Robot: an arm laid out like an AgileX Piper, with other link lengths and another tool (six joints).
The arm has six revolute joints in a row. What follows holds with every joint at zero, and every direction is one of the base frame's. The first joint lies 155 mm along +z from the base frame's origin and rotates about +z. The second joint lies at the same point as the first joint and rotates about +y. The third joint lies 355.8 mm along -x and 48.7 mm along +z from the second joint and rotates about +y. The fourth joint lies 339.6 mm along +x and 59.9 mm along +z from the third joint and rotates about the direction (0.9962, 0, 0.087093). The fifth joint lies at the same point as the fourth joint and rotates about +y. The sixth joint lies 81.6 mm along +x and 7.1 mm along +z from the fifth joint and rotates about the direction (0.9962, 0, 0.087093). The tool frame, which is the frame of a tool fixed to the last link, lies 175.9 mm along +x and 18 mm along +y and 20.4 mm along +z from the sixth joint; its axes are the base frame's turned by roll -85.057, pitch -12.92 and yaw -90.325 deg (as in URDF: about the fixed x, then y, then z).
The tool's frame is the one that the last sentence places.
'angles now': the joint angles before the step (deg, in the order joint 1, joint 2, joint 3, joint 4, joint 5, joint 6). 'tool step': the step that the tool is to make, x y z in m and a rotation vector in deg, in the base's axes. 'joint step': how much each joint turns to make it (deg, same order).
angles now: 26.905, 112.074, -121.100, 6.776, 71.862, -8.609
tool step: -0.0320, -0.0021, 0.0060, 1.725, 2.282, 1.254
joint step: 0.001, -4.667, 5.884, 2.991, 0.126, -0.642
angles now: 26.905, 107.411, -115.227, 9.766, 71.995, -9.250
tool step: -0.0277, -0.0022, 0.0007, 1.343, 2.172, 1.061
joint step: -0.002, -3.829, 5.265, 2.547, 0.007, -0.623
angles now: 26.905, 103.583, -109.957, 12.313, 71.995, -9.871
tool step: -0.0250, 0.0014, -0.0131, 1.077, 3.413, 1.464
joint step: 0.001, -2.450, 5.263, 3.058, -0.008, -1.093
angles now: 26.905, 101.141, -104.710, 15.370, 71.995, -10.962
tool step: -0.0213, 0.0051, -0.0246, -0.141, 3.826, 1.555
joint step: 0.651, -0.941, 4.745, 1.972, -0.124, -0.816
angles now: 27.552, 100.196, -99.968, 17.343, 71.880, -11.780
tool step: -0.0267, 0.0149, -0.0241, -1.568, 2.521, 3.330
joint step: 2.678, -0.351, 3.650, 0.121, -0.122, -0.769
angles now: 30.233, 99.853, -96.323, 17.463, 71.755, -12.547
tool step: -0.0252, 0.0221, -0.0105, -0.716, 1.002, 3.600
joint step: 3.428, 0.013, 1.411, -0.001, -0.134, -0.235
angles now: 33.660, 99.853, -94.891, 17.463, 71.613, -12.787
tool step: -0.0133, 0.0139, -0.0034, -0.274, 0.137, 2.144
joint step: 2.089, 0.212, 0.185, -0.117, -0.105, -0.095
